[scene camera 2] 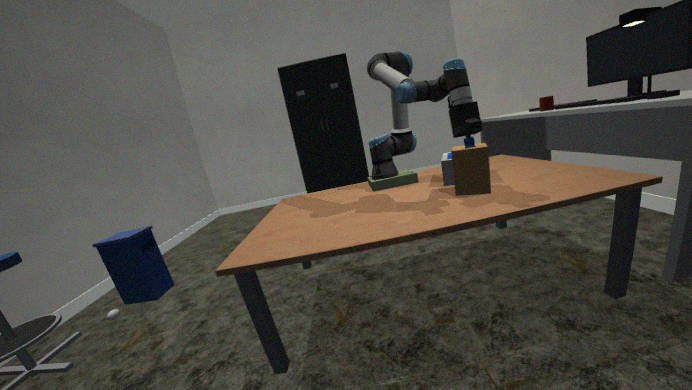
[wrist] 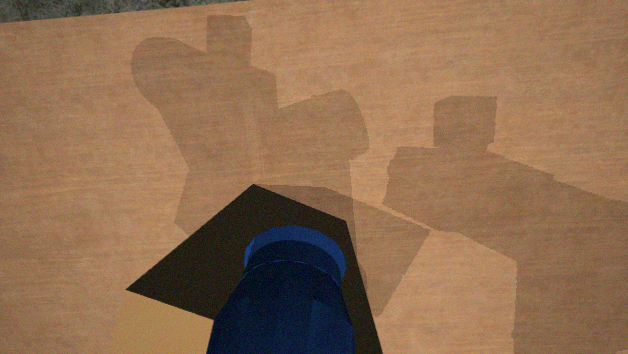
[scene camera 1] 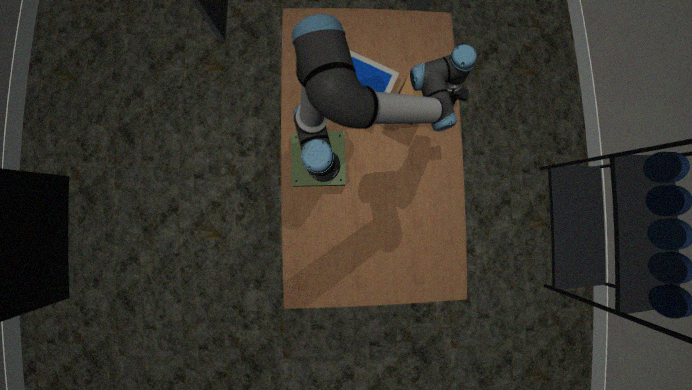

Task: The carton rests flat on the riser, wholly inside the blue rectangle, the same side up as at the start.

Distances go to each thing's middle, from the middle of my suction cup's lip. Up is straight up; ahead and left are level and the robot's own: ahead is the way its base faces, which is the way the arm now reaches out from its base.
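Labels:
The brown carton [scene camera 2: 471, 169] is 6 cm to the left of my suction cup, and I see that it is also 9 cm behind my suction cup and 11 cm below it.

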